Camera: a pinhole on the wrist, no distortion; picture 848 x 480 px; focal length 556.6 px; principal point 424.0 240.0 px. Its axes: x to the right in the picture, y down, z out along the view. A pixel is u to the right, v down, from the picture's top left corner.
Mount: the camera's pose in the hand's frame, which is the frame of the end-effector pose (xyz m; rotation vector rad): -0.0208 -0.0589 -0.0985 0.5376 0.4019 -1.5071
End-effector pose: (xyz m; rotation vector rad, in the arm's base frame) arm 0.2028 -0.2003 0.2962 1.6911 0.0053 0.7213
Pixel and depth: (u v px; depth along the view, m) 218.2 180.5 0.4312
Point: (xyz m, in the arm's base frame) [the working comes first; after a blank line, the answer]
In the camera's frame: -0.1594 -0.0461 0.4312

0.3380 -0.4984 0.0729
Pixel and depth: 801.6 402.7 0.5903
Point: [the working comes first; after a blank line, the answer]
In the camera's frame: 0.4005 0.1726 0.5903

0.6512 -0.1181 -0.3065
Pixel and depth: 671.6 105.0 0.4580
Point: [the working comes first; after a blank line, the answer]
In the camera's frame: 0.2037 -0.1111 0.4580

0.3258 -0.2692 -0.2172
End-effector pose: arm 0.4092 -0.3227 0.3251 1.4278 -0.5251 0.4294
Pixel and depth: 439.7 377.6 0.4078
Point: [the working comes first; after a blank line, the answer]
In the camera's frame: 0.0115 0.1008 0.4078

0.6008 -0.5919 0.1246
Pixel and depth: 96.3 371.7 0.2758
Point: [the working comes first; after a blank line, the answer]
In the camera's frame: -0.1624 0.0653 0.2758

0.4509 -0.5554 0.2830
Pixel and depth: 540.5 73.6 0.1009
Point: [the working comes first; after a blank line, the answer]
In the camera's frame: 0.0211 -0.0302 0.1009

0.4409 -0.3044 0.1816
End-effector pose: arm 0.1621 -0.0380 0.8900 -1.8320 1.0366 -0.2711
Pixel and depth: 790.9 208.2 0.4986
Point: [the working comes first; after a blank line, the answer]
In the camera's frame: 0.3287 -0.0285 0.4986

0.5136 0.1965 1.3550
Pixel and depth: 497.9 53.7 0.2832
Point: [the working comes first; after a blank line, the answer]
In the camera's frame: 0.0376 -0.0948 0.2832

0.2728 0.1712 1.0777
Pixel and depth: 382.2 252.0 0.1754
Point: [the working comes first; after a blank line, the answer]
In the camera's frame: -0.0132 0.0038 0.1754

0.2527 0.0432 0.9933
